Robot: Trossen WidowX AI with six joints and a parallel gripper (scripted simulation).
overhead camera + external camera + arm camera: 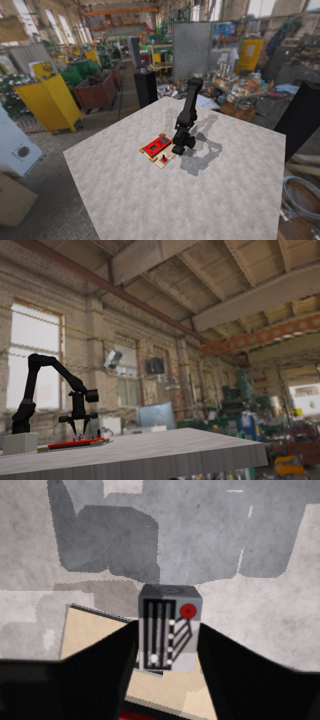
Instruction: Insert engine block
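Now: the beige base plate 3 cm ahead of my gripper tip, 16 cm to the right of it and 3 cm below it. From my gripper tip the other things lie so: grey engine block 1 cm below.
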